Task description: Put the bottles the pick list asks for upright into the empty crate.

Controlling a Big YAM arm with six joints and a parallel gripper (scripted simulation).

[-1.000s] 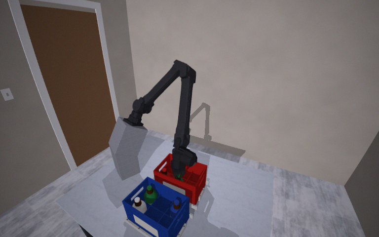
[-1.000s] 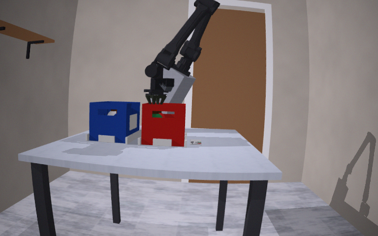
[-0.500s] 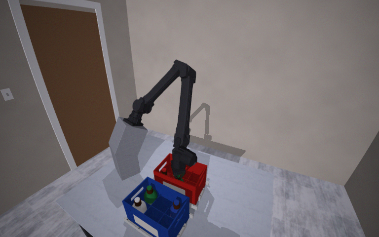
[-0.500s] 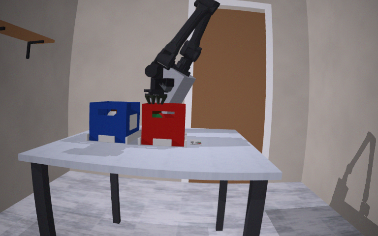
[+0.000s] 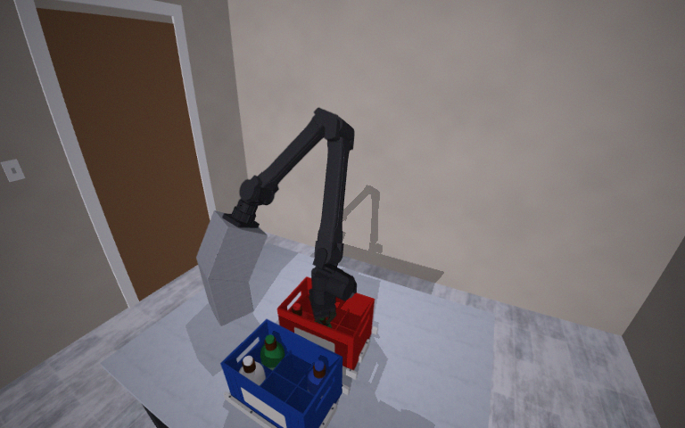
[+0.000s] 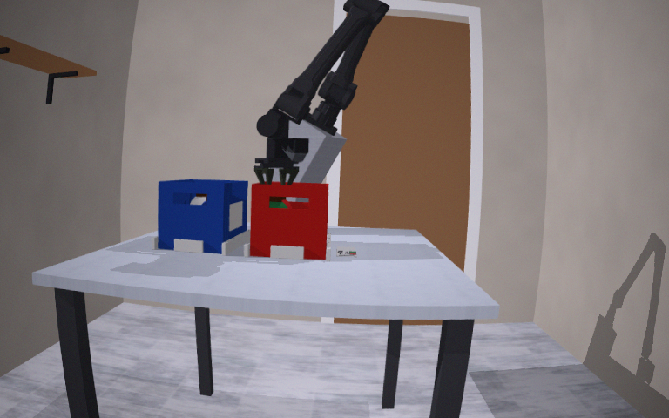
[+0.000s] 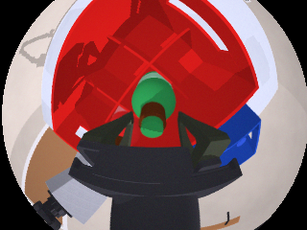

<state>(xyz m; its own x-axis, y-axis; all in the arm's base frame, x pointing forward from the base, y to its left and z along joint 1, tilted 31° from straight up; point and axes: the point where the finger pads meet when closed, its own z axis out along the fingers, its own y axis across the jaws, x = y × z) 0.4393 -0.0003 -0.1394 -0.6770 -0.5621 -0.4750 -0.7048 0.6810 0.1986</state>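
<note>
Right now my hand is 1 cm past the red crate, 4 cm to the right of it and 7 cm above it. Also, from my hand: blue crate: 20 cm to the right, 7 cm below; then red-label bottle: 10 cm behind, 1 cm to the right, 6 cm below; then blue bottle: 9 cm ahead, 15 cm to the right, 6 cm below.
</note>
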